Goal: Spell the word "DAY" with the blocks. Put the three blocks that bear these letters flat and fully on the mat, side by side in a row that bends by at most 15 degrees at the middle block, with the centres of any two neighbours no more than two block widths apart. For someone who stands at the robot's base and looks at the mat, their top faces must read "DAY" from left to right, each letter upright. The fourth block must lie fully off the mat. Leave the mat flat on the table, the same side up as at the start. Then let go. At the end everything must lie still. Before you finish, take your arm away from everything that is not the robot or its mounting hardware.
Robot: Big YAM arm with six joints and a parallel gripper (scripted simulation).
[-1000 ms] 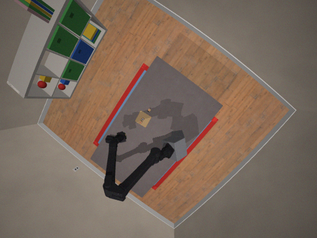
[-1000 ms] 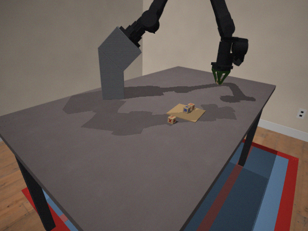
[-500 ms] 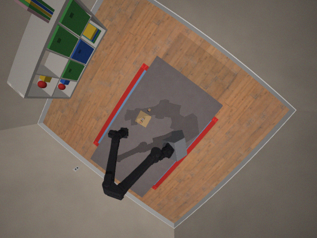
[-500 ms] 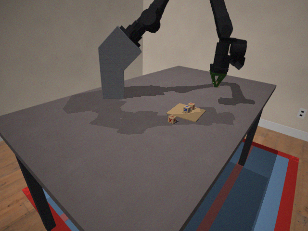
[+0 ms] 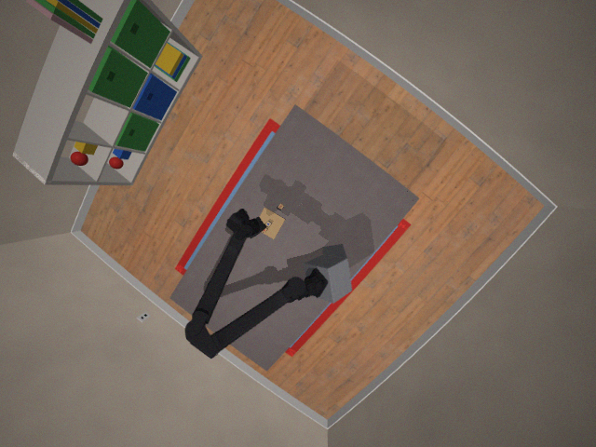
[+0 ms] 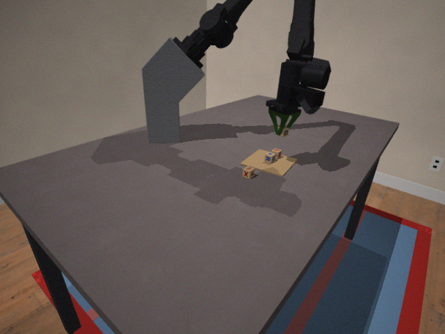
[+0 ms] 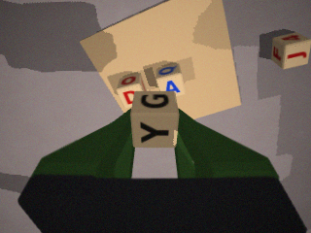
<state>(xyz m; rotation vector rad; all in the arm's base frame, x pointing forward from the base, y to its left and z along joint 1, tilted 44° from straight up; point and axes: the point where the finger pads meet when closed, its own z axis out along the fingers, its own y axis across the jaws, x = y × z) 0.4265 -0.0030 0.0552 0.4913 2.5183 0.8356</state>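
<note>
The tan mat is 20 mm behind my hand, 10 mm to the right of it and 110 mm below it. The rest, counted from my hand: wooden block 20 mm behind, 140 mm to the right, 90 mm below.
</note>
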